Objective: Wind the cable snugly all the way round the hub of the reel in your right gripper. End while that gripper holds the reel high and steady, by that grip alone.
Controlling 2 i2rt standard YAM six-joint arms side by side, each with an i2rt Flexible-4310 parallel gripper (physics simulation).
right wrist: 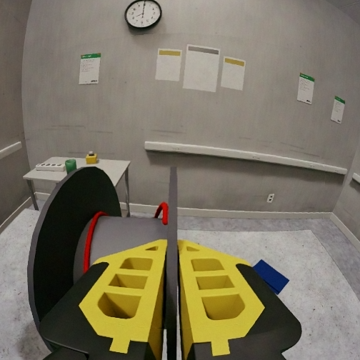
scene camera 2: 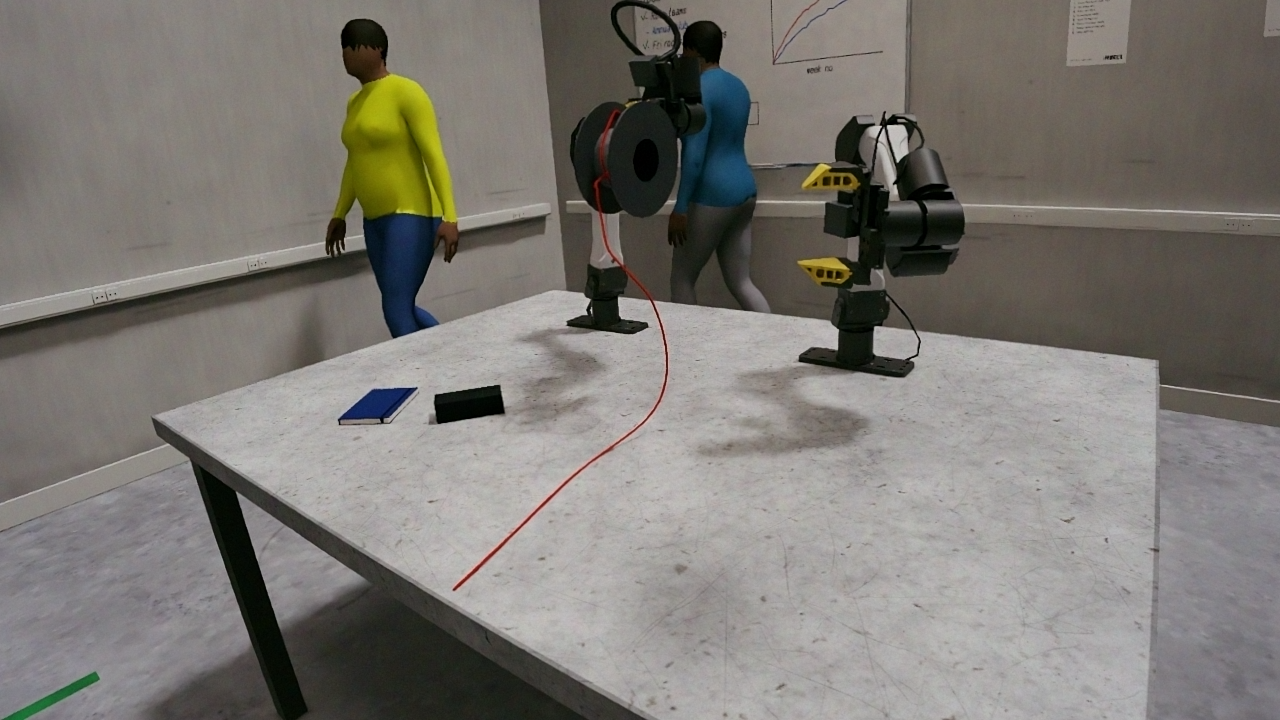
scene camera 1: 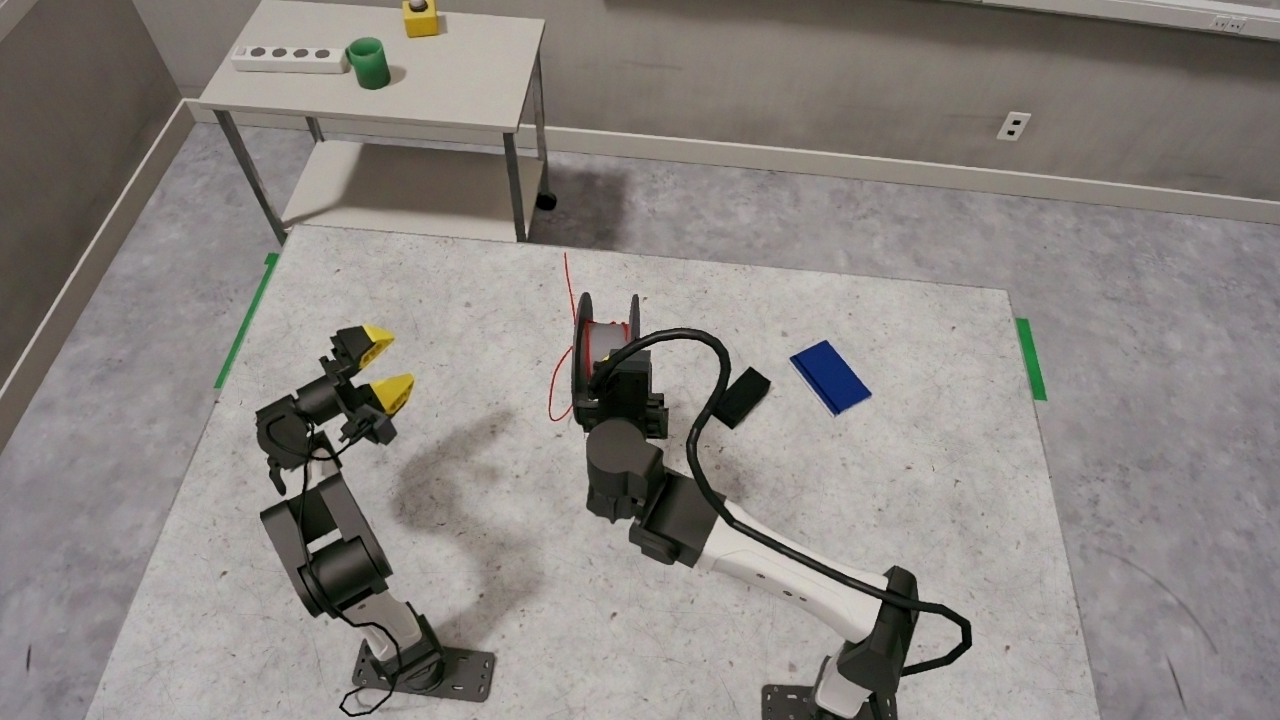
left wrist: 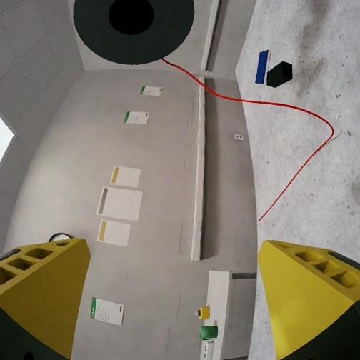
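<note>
The dark reel has a grey hub and is held upright high above the table. My right gripper is shut on one flange of it. The red cable crosses the hub near the other flange; a short bend stands by the gripped flange. The cable then hangs from the reel in a curve to the table, its free end near the table edge in scene camera 2. The hub's underside is hidden. My left gripper is open, empty, and apart from reel and cable.
A blue notebook and a black box lie on the table. A cart with a green mug stands beyond it. Two people stand behind the table in scene camera 2.
</note>
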